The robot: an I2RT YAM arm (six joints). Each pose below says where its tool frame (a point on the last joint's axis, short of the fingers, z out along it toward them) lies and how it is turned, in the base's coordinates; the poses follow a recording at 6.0 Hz.
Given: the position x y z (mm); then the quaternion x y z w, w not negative.
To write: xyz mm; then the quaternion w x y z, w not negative. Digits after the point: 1 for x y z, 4 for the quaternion.
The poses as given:
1: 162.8, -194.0, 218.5, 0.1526, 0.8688, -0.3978, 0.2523
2: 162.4, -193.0, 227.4, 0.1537, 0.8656, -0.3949, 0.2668
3: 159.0, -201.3, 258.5, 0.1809, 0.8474, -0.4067, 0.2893
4: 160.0, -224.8, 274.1, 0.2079, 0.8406, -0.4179, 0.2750
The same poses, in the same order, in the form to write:
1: 162.8, -194.0, 218.5, 0.2523, 0.1526, 0.8688, -0.3978
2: 162.4, -193.0, 227.4, 0.2668, 0.1537, 0.8656, -0.3949
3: 159.0, -201.3, 258.5, 0.2893, 0.1809, 0.8474, -0.4067
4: 160.0, -224.8, 274.1, 0.2750, 0.2079, 0.8406, -0.4179
